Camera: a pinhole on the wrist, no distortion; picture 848 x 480 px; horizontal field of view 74.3 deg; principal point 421.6 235.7 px. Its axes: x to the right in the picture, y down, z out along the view. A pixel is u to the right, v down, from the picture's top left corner.
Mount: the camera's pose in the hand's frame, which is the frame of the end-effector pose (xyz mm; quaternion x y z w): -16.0 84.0 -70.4 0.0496 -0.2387 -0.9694 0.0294
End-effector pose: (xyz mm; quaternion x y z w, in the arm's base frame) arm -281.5 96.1 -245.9 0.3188 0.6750 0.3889 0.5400
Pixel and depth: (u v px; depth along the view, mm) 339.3 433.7 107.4
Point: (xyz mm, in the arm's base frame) -235.9 144.6 -157.8
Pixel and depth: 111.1 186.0 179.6
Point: -206.4 258.7 -122.1
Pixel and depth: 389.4 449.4 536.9
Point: 217.2 229.7 -152.9
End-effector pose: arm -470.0 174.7 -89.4 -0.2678 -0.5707 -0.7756 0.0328
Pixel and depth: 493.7 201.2 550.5
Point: -65.9 366.5 237.7
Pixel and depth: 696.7 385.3 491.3
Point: 5.9 401.0 6.3
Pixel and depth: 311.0 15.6 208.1
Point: -348.7 156.6 147.9
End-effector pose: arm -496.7 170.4 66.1 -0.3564 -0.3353 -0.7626 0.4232
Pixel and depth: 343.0 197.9 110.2
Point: -359.3 136.2 98.0
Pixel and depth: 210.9 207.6 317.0
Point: -243.7 209.2 284.9
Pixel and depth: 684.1 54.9 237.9
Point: -188.7 205.0 39.4
